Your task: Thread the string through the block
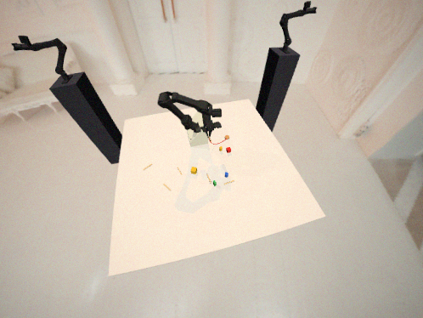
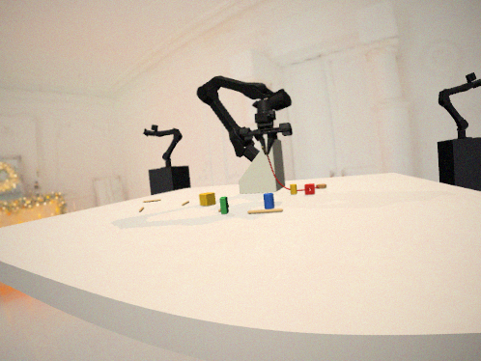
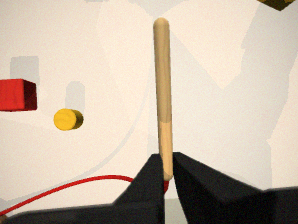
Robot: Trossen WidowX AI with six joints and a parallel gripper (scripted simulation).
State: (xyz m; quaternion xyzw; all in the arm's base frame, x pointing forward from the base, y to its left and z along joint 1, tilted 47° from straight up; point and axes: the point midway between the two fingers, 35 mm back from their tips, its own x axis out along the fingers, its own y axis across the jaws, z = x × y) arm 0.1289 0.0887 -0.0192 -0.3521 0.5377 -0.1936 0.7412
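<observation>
Now: gripper tip 10 cm past the round wooden button, 17 cm to the right of it and 13 cm above it. Round my gripper tip: yellow round button: 2 cm ahead, 9 cm to the left, 13 cm below; red block: 4 cm ahead, 14 cm to the left, 13 cm below; yellow cube: 18 cm ahead, 15 cm to the right, 12 cm below.
</observation>
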